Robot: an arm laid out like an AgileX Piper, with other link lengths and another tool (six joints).
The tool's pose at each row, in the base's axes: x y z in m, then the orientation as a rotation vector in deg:
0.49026, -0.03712, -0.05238, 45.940, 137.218, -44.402
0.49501, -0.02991, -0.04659, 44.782, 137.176, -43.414
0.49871, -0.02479, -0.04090, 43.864, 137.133, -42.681
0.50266, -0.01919, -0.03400, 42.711, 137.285, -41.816
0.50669, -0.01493, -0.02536, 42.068, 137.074, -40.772
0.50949, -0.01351, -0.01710, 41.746, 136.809, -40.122
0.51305, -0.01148, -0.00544, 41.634, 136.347, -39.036
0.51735, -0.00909, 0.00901, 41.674, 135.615, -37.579
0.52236, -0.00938, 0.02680, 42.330, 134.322, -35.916
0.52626, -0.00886, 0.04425, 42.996, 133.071, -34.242
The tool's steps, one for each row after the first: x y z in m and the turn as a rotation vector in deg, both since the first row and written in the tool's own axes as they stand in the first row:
-0.00412, 0.00587, -0.00753, -1.008, -0.535, -0.398
-0.00823, 0.00970, -0.01391, -1.772, -0.961, -0.726
-0.01305, 0.01358, -0.02141, -2.687, -1.312, -1.247
-0.01949, 0.01600, -0.02927, -3.611, -1.750, -1.274
-0.02590, 0.01586, -0.03535, -4.172, -2.103, -1.189
-0.03466, 0.01543, -0.04405, -5.001, -2.525, -0.788
-0.04549, 0.01473, -0.05479, -6.073, -3.100, -0.090
-0.05983, 0.01154, -0.06601, -7.155, -3.877, 1.272
-0.07288, 0.00827, -0.07780, -8.245, -4.592, 2.631

